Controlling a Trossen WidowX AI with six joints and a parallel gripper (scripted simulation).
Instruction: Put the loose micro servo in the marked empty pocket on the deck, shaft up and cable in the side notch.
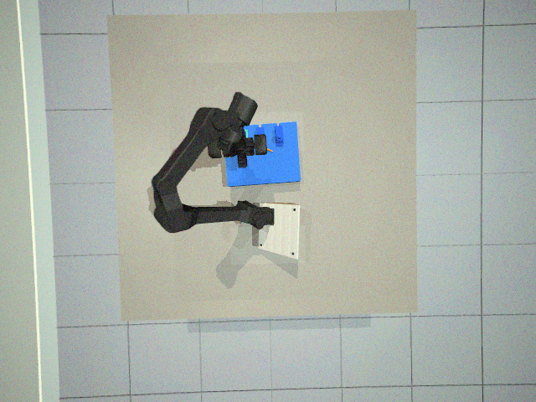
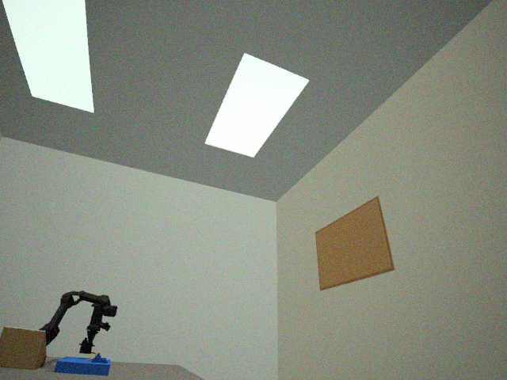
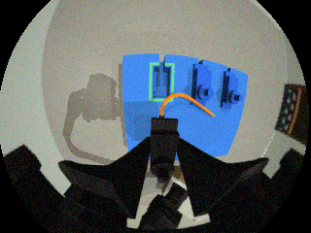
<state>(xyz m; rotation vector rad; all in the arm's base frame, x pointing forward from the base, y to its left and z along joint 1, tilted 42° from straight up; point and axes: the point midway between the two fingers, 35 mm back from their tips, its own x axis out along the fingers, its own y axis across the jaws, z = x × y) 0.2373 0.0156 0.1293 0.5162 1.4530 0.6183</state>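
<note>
Right now the blue robot deck is 3 cm behind my gripper tip, 8 cm to the right of it and 10 cm below it.
</note>
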